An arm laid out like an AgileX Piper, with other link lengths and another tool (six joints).
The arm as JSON. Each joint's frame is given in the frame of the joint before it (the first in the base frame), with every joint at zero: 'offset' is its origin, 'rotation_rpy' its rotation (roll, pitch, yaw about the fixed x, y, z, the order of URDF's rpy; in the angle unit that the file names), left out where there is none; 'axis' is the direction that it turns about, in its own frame. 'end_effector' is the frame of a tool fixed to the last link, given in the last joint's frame.
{
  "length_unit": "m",
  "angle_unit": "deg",
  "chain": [
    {
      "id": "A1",
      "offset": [
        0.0,
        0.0,
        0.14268
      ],
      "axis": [
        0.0,
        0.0,
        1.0
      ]
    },
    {
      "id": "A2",
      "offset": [
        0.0,
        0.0,
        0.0
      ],
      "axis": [
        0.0,
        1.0,
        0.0
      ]
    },
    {
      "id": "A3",
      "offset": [
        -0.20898,
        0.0,
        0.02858
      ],
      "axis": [
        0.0,
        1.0,
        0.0
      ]
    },
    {
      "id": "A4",
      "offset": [
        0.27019,
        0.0,
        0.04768
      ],
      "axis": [
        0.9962,
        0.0,
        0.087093
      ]
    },
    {
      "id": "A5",
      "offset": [
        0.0,
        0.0,
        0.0
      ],
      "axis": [
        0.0,
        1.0,
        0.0
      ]
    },
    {
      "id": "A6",
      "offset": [
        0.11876,
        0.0,
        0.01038
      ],
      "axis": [
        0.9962,
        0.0,
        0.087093
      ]
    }
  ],
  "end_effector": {
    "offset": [
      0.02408,
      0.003,
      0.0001
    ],
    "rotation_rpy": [
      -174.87,
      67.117,
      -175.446
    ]
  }
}
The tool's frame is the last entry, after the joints.
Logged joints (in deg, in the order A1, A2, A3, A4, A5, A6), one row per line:
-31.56, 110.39, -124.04, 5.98, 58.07, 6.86
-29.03, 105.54, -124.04, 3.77, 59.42, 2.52
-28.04, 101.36, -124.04, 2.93, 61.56, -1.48
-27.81, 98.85, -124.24, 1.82, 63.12, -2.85
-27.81, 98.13, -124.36, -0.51, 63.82, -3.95
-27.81, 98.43, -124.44, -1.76, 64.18, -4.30
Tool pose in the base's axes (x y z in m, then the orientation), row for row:
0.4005, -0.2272, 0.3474, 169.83, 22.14, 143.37
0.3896, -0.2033, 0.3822, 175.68, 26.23, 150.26
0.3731, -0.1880, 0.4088, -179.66, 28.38, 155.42
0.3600, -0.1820, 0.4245, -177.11, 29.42, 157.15
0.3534, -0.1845, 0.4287, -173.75, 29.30, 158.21
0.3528, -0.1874, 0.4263, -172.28, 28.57, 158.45
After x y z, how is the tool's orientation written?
As angles about the fixed x, y, z axes (roll, pitch, yaw), in degrees.
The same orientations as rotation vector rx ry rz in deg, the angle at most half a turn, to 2 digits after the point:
46.39, 148.78, 3.58
38.10, 148.73, -3.58
32.49, 148.60, -8.63
30.95, 148.11, -11.61
30.79, 148.50, -15.62
31.07, 149.26, -17.36

